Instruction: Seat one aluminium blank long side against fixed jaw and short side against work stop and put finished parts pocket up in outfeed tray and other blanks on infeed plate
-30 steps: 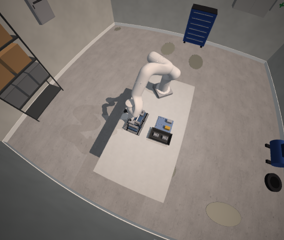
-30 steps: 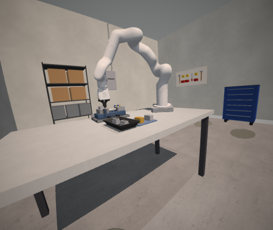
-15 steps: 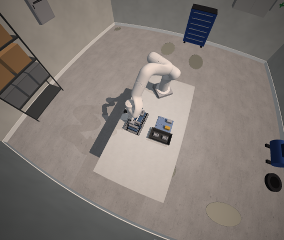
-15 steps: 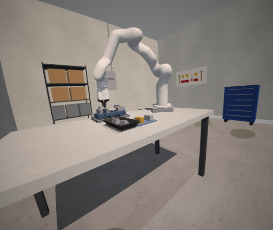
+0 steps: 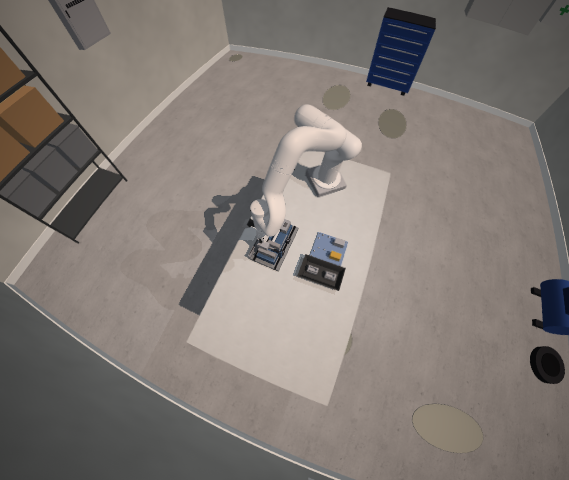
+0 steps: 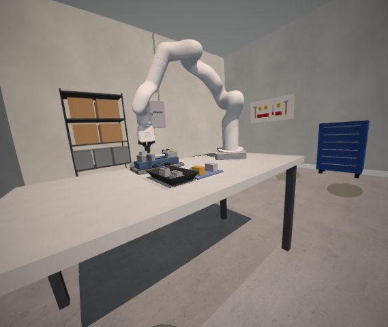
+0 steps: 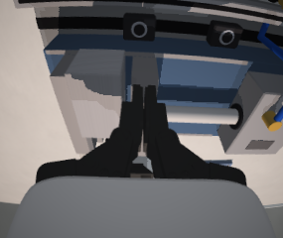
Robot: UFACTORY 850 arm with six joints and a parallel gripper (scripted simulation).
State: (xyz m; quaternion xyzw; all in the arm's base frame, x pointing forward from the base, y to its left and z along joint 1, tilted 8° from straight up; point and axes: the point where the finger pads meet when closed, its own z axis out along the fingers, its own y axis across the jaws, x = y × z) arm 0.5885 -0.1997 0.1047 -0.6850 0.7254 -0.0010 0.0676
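My hand is 40 mm above the grey jaw block and 30 mm to the right of it. Also, from my hand: silver rod (50 mm behind, 40 mm to the left, 40 mm below); then vise (80 mm below, 40 mm to the left, 40 mm behind); then dark work stop rod (80 mm to the left, 30 mm below, 30 mm ahead).
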